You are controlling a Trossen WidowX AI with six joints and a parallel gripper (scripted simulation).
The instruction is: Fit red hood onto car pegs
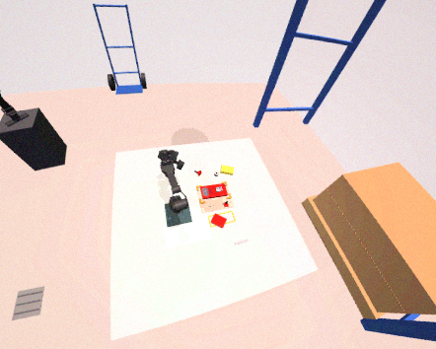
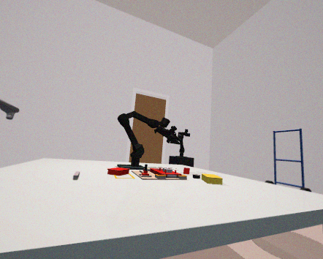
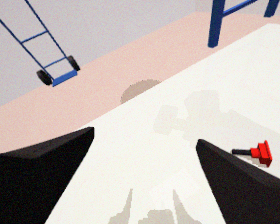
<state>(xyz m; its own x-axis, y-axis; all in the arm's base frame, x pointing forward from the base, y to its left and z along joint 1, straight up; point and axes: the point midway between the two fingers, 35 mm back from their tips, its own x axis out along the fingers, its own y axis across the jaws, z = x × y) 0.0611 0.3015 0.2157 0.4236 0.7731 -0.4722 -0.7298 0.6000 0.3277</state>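
The red hood is 18 cm ahead of my gripper tip, 51 cm to the right of it and 20 cm below it. Also, from my gripper tip: wheel (32 cm ahead, 11 cm to the right, 20 cm below); then yellow block (42 cm ahead, 11 cm to the right, 20 cm below); then tan jig (23 cm ahead, 30 cm to the right, 20 cm below).
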